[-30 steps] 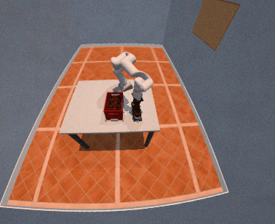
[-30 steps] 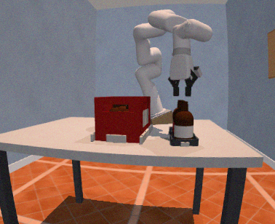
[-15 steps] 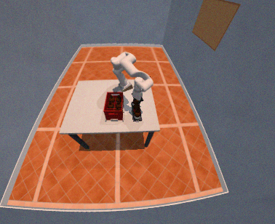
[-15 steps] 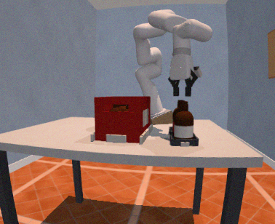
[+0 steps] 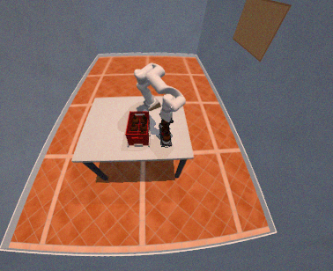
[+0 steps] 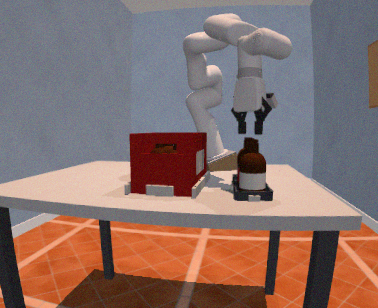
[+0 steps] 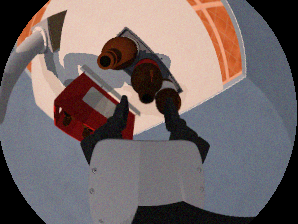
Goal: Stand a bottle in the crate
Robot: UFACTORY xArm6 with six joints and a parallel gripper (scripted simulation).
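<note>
Right now the brown bottle is 11 cm below my hand. Also, from my hand: red crate 24 cm to the right, 11 cm below, 7 cm behind; then tray 18 cm below.
</note>
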